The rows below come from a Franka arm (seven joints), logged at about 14 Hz.
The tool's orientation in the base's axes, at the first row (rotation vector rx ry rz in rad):
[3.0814, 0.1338, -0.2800]
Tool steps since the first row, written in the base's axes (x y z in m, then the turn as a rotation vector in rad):
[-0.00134, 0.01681, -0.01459, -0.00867, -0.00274, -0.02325]
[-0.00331, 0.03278, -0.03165, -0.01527, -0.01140, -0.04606]
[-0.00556, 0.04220, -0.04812, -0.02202, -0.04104, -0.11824]
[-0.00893, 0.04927, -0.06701, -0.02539, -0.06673, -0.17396]
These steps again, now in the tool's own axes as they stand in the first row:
[0.00272, -0.01738, 0.01370, -0.00449, 0.00110, 0.02453]
[0.00519, -0.03408, 0.02998, -0.00753, 0.00829, 0.04857]
[0.00675, -0.04426, 0.04607, -0.00345, 0.03454, 0.12225]
[0.00746, -0.05229, 0.06487, 0.00127, 0.05777, 0.17894]

